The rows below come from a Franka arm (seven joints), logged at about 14 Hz.
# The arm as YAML. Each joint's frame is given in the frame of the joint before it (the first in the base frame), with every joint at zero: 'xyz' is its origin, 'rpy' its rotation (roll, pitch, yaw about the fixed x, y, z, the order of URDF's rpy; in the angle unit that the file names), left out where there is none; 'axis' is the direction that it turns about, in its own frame. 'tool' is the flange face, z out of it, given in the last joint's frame.
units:
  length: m
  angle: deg
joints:
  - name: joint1
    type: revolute
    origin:
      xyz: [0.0, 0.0, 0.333]
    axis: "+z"
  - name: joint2
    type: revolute
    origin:
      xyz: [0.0, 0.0, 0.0]
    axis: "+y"
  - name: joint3
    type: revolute
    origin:
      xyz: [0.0, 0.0, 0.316]
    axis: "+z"
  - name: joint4
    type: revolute
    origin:
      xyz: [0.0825, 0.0, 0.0]
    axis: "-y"
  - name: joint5
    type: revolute
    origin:
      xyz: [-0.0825, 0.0, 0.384]
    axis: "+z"
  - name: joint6
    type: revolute
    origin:
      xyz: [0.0, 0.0, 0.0]
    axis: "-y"
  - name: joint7
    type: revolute
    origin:
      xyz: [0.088, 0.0, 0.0]
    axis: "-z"
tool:
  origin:
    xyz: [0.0, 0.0, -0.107]
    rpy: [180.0, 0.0, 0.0]
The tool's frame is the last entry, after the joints.
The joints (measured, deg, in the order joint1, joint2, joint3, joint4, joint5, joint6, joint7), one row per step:
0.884, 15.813, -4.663, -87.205, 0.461, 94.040, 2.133
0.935, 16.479, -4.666, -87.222, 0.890, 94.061, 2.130
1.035, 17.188, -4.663, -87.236, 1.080, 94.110, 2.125
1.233, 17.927, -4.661, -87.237, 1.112, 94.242, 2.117
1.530, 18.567, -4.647, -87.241, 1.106, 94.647, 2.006
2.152, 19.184, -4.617, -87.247, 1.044, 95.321, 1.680
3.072, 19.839, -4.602, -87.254, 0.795, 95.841, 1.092
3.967, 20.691, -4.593, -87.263, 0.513, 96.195, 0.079
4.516, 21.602, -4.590, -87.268, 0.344, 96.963, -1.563
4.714, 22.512, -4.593, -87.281, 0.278, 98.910, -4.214
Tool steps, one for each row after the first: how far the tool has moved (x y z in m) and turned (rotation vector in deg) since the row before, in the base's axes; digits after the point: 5 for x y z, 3 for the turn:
0.00186, 0.00131, -0.00741, 0.405, 0.634, -0.048
0.00195, 0.00149, -0.00785, 0.171, 0.662, 0.062
0.00216, 0.00228, -0.00800, 0.010, 0.606, 0.200
0.00245, 0.00340, -0.00665, -0.019, 0.239, 0.423
0.00301, 0.00708, -0.00613, -0.040, -0.048, 0.993
0.00265, 0.01003, -0.00676, -0.168, 0.154, 1.588
0.00242, 0.00974, -0.00920, -0.123, 0.525, 1.986
0.00318, 0.00606, -0.00941, 0.106, 0.181, 2.229
0.00553, 0.00229, -0.00818, 0.392, -0.959, 2.864

